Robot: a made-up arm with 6 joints. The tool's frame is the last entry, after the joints.
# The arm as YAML. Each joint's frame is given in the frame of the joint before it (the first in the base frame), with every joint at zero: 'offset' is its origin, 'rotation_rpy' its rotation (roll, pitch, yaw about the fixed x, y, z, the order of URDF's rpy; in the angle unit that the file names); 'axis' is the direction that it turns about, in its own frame. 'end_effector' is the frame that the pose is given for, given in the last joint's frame.
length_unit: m
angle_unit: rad
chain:
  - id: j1
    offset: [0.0, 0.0, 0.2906]
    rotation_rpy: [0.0, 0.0, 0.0]
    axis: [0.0, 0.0, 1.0]
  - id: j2
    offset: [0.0, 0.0, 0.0]
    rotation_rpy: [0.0, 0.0, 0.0]
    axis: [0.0, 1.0, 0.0]
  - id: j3
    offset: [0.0, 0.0, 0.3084]
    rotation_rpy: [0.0, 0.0, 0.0]
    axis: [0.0, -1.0, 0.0]
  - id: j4
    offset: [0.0, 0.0, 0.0]
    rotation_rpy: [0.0, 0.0, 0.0]
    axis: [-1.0, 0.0, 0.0]
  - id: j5
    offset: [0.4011, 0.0, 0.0]
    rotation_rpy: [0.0, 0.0, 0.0]
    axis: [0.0, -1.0, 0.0]
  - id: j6
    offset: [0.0, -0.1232, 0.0]
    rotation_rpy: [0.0, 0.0, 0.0]
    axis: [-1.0, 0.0, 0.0]
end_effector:
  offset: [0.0, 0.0, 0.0]
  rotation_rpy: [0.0, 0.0, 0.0]
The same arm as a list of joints. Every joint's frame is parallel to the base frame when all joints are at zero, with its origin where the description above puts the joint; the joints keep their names.
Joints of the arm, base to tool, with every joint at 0 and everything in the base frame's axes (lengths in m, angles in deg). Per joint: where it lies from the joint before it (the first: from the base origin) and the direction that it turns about. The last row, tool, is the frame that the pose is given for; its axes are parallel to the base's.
j1: xyz 0.0000 0.0000 0.2906 axis +z
j2: xyz 0.0000 0.0000 0.0000 axis +y
j3: xyz 0.0000 0.0000 0.3084 axis -y
j4: xyz 0.0000 0.0000 0.0000 axis -x
j5: xyz 0.4011 0.0000 0.0000 axis -y
j6: xyz 0.0000 -0.1232 0.0000 axis -x
tool: xyz 0.0000 0.0000 0.0000

